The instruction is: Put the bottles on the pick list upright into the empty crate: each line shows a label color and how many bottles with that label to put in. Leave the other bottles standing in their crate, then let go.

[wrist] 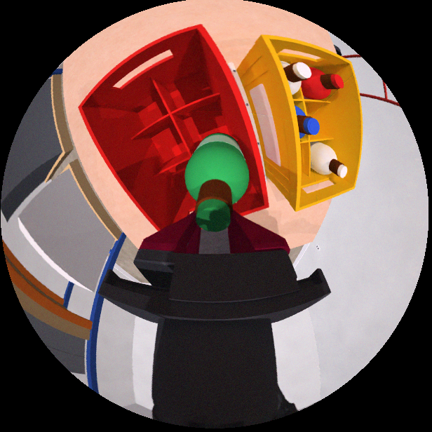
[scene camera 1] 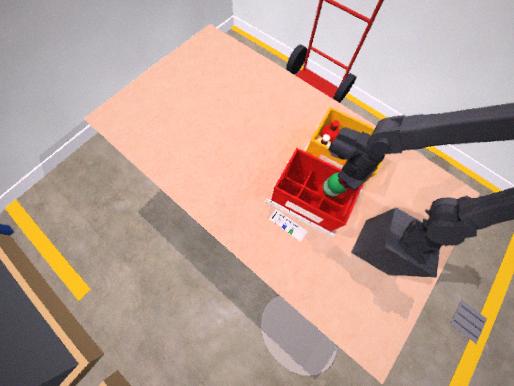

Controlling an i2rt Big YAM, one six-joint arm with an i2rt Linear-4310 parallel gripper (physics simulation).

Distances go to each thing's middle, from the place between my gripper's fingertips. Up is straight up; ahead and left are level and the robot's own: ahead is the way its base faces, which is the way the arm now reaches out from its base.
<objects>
I see my gripper 5 cm above the green bottle [wrist: 216,175], 2 cm short of it and 1 cm to the left of it. Round my hand: red bottle [wrist: 318,86] 22 cm to the right, 19 cm ahead, 14 cm below.
</objects>
